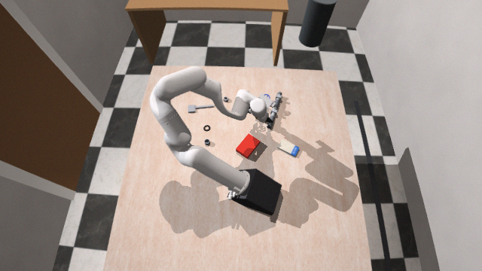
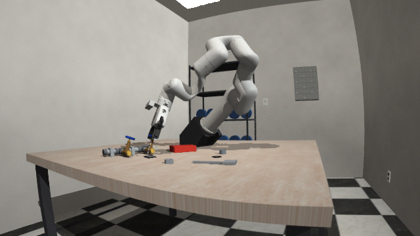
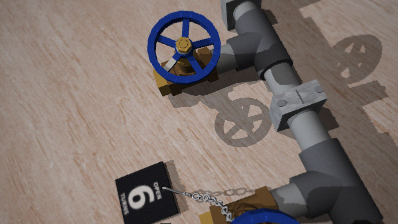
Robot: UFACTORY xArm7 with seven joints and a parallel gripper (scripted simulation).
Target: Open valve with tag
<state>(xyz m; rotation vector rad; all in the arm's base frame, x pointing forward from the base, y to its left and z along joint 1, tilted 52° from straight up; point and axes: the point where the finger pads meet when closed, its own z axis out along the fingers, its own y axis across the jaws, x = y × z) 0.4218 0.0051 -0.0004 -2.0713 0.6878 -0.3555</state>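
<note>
Now: hand 8 cm above the black tag, 7 cm short of it and 6 cm to the right of it. From my hand the other things lie so: red block 17 cm behind, 7 cm below, 2 cm to the left; white box 20 cm to the right, 12 cm behind, 8 cm below; grey flat tool 39 cm to the left, 8 cm below.
</note>
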